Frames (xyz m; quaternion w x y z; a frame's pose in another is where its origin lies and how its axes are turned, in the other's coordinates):
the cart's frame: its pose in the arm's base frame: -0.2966 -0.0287 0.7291 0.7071 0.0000 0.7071 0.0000
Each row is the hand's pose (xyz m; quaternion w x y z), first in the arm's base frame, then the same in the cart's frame.
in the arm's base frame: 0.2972 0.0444 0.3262 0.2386 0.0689 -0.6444 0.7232
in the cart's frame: 0.4029 0.0731 0.5938 0.2870 0.4627 0.6244 -0.5601
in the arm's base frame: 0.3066 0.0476 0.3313 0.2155 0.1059 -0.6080 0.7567
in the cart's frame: 0.3978 0.0763 0.6032 0.2776 0.4602 0.5823 -0.6100
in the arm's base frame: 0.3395 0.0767 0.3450 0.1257 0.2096 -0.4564 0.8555
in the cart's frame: 0.3841 0.1054 0.6361 0.2339 0.4567 0.4116 -0.7532
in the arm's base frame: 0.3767 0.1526 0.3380 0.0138 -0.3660 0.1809 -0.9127
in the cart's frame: 0.3911 0.1813 0.6733 0.1377 0.3866 0.1182 -0.9042
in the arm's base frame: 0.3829 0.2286 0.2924 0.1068 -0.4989 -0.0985 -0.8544
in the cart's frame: 0.4367 0.2573 0.6795 0.0059 0.2514 -0.1452 -0.9569
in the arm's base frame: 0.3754 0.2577 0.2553 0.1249 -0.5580 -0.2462 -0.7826
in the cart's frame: 0.4738 0.2864 0.6720 0.0858 -0.1588 0.2624 0.9479
